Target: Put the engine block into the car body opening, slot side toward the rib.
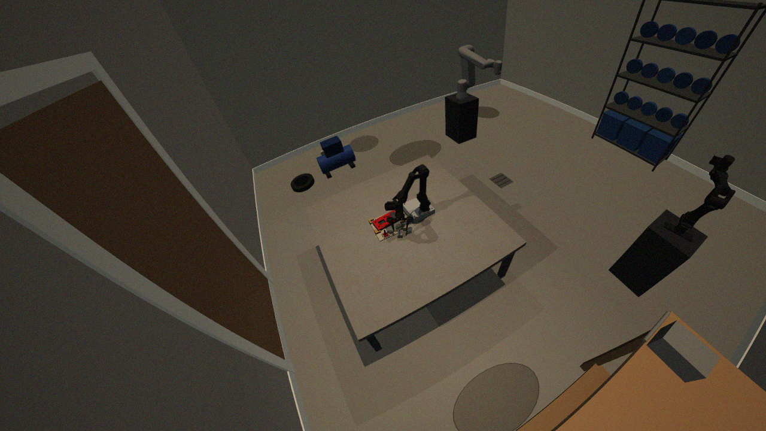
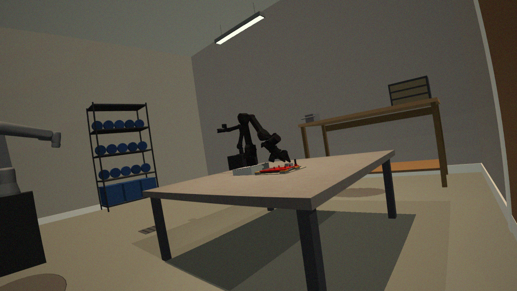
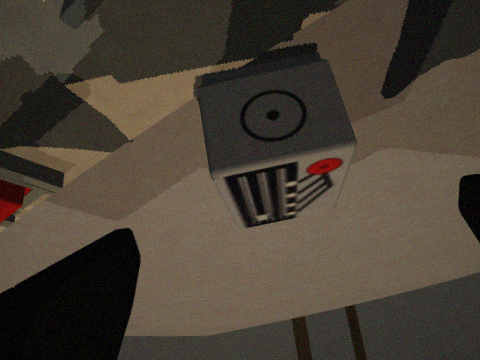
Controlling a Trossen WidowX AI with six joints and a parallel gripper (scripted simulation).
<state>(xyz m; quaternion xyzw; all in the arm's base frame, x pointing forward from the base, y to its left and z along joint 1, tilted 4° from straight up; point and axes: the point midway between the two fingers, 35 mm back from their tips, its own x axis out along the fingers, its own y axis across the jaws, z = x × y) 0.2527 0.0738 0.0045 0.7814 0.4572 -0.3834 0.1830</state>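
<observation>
Right now my gripper tip is 30 mm above the grey engine block and 10 mm short of it.
</observation>
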